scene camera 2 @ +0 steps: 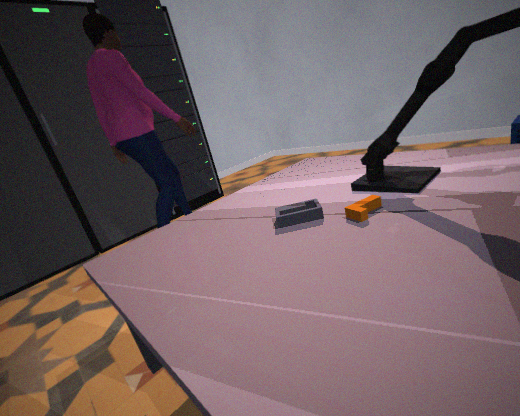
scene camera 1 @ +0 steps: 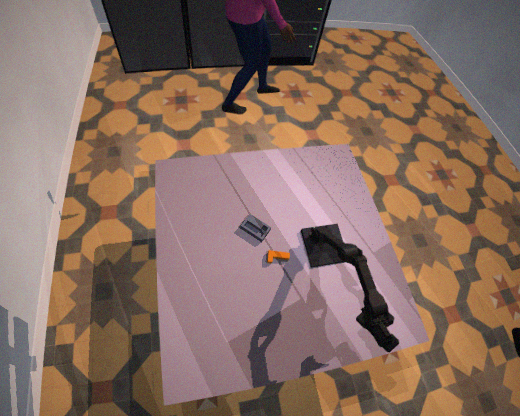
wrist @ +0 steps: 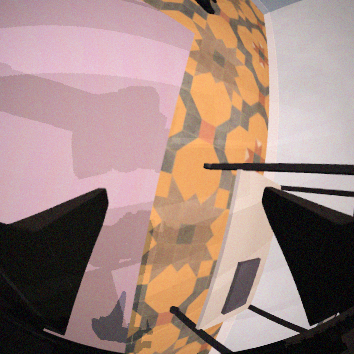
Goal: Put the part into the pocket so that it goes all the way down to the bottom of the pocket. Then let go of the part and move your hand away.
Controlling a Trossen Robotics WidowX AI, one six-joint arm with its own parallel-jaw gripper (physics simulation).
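Places are measured from the arm's base along level axes (x ahead, y left, z up), in millimetres.
Pixels of known places: gripper, fingertip midpoint: [wrist: 186, 195]; arm's base, origin of the base link: [scene camera 2: 375, 178] [scene camera 1: 315, 236].
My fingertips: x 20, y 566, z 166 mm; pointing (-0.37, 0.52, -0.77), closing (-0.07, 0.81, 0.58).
Ahead of a thing's pixels: the offset from my fingertips to its top centre. Level surfaces: height alone.
The orange L-shaped part {221 mm ahead, 527 mm right, 159 mm down} [scene camera 1: 280, 255] [scene camera 2: 358, 212] lies flat on the table, apart from the grey block {272 mm ahead, 725 mm right, 153 mm down} [scene camera 1: 248, 233] [scene camera 2: 300, 218] and between it and the arm's base. The pocket is a dark recess in the top of that block, and no part shows in it. My gripper [scene camera 1: 391, 346] [wrist: 186, 195] is open and empty, with its two black fingers wide apart in the wrist view. It is high up near the table's edge, far from the part and the block. The gripper does not show in scene camera 2, where the arm leaves at the upper right.
The pinkish table {189 mm down} [scene camera 1: 200, 330] [scene camera 2: 300, 300] carries the arm's black base plate [scene camera 1: 325, 256] [scene camera 2: 410, 181], close to the part. Arm shadows fall across the table. A person in a pink top [scene camera 1: 250, 45] [scene camera 2: 117, 95] stands beyond the table by dark cabinets [scene camera 1: 150, 35] [scene camera 2: 40, 150].
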